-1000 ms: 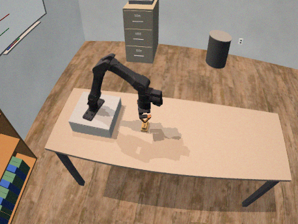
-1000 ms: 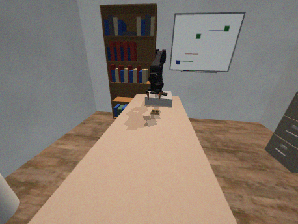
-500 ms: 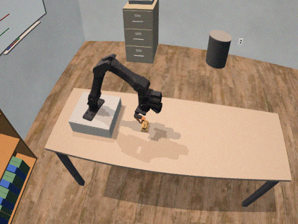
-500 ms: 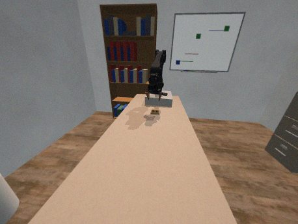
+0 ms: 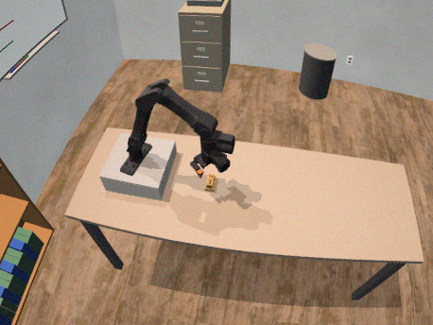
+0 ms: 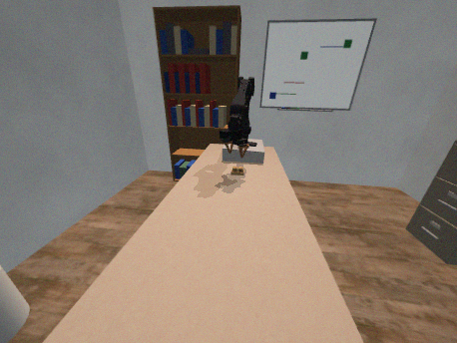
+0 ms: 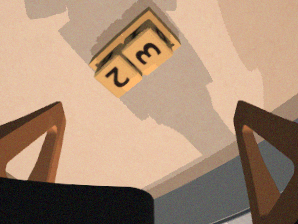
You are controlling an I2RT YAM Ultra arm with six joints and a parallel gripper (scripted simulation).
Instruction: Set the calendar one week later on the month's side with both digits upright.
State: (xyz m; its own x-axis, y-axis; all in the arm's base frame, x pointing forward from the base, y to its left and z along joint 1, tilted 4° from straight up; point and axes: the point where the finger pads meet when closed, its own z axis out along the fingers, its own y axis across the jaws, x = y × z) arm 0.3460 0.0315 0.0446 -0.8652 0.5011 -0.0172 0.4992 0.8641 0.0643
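The wooden digit cube is 100 mm below my hand. Also, from my hand: calendar tray (20 mm to the left, 110 mm below).
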